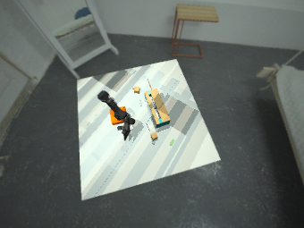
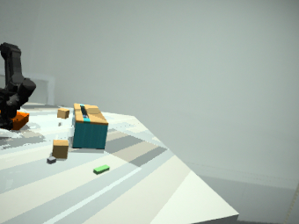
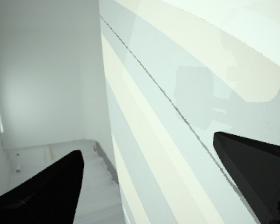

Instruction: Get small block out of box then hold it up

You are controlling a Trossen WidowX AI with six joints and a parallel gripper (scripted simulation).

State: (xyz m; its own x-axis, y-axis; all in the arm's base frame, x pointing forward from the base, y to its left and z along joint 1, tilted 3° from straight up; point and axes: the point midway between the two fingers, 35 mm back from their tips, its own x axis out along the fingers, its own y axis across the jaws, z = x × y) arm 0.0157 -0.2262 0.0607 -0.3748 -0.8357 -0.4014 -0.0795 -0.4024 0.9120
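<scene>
My gripper tip is 350 mm short of the box, 230 mm to the right of it and 30 mm above it. The rest, counted from my gripper tip: small green flat piece: 420 mm ahead, 150 mm to the right, 90 mm below.
</scene>
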